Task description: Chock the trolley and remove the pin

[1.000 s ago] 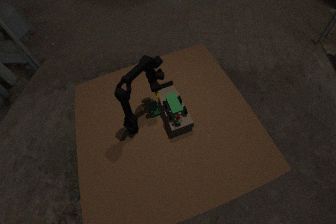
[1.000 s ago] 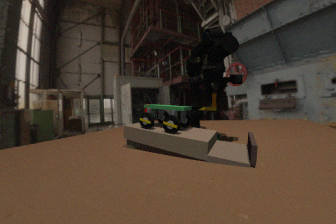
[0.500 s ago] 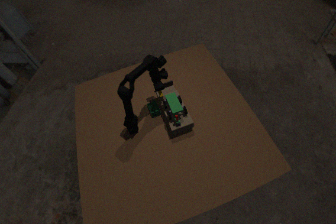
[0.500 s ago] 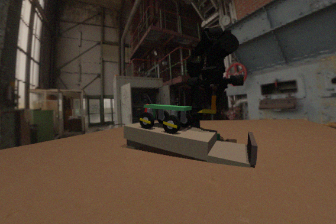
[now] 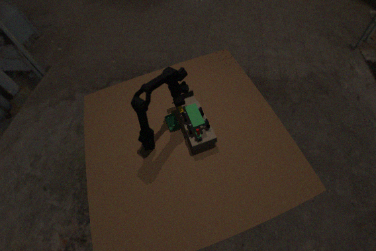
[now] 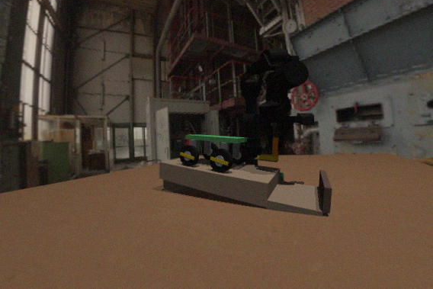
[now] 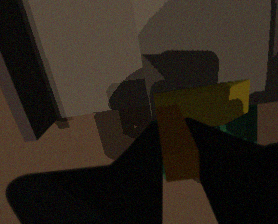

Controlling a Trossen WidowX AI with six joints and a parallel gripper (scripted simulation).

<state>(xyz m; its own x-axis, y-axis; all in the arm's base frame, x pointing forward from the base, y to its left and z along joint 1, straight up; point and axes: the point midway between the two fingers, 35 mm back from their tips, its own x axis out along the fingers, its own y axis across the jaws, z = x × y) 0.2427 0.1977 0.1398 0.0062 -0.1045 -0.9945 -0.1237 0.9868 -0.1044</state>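
Now: gripper tip 70 mm short of the red-headed stop pin, 260 mm to the left of it and 20 mm below it. From my gripper tip the other things lie so: yellow chock: 20 mm to the right, 10 mm below; then green tray: 70 mm behind, 70 mm to the right, 110 mm below; then dark end wall: 40 mm ahead, 120 mm to the left, 80 mm below.
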